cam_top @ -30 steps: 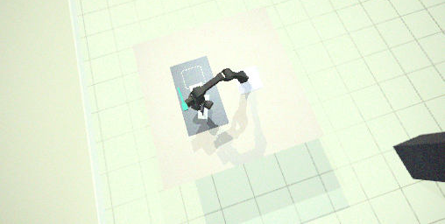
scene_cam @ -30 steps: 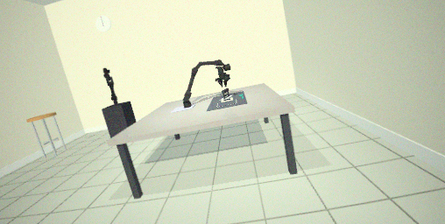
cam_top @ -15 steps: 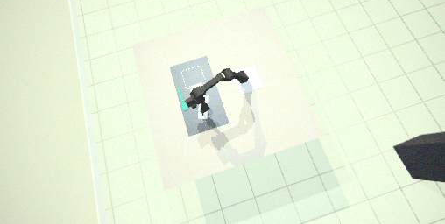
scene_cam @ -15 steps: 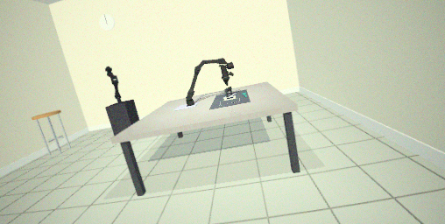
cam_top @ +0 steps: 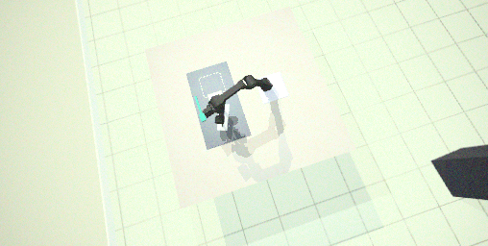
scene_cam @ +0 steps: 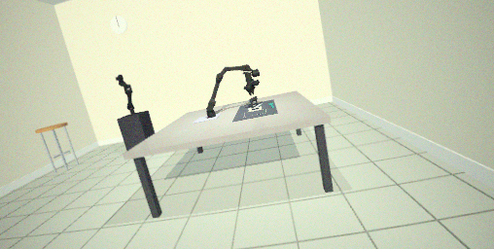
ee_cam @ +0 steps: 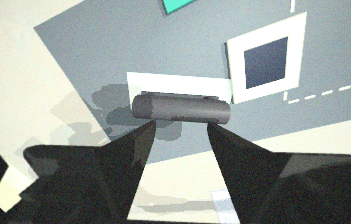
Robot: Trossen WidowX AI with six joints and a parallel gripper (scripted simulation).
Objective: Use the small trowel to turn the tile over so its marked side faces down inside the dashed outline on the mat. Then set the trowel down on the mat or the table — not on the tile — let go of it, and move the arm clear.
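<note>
My gripper tip is now 1 cm short of the grey mat, 12 cm to the left of it and 13 cm above it. From my gripper tip the other things lie so: teal trowel (15 cm ahead, 11 cm to the right, 11 cm below); then tile (15 cm to the right, 10 cm below).
</note>
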